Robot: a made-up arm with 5 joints.
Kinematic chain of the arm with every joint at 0, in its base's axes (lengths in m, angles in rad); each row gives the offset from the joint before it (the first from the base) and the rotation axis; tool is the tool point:
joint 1: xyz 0 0 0.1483 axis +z
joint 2: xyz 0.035 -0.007 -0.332 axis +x
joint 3: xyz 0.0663 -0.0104 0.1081 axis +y
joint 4: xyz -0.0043 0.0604 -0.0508 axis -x
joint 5: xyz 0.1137 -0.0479 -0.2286 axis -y
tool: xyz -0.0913 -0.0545 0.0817
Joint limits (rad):
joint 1: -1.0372..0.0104
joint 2: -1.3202..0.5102
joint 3: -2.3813..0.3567
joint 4: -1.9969..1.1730
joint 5: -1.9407..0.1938
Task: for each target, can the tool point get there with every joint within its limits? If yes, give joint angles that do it. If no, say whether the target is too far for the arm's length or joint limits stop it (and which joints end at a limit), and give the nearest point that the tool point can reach.
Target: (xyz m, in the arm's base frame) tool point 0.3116 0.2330 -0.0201
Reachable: yes | joints -0.2247 -0.5585 -1.6375 -1.4922 -1.4653
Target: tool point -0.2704 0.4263 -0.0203
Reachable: no: joint limits stop it (at a limit: joint 1, joint 3, joint 4, joint 5) | nearest point -0.0109 0.3667 -0.0436 | short by 0.267 m
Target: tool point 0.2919 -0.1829 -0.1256
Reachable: yes | joints -0.3630 -0.7397 -0.2783 0.2398 -1.6538
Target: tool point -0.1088 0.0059 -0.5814
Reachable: no: joint limits stop it (at a limit: joint 1, joint 2, joint 3, joint 5) | nearest point 0.0065 -0.0456 -0.3895 | short by 0.230 m
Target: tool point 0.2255 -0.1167 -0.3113
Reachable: yes | joints -0.6707 -1.0295 -0.3576 -1.4004 -0.7181
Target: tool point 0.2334 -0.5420 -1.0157
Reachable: no: too far | nearest point 0.1593 -0.2467 -0.4291 | short by 0.661 m
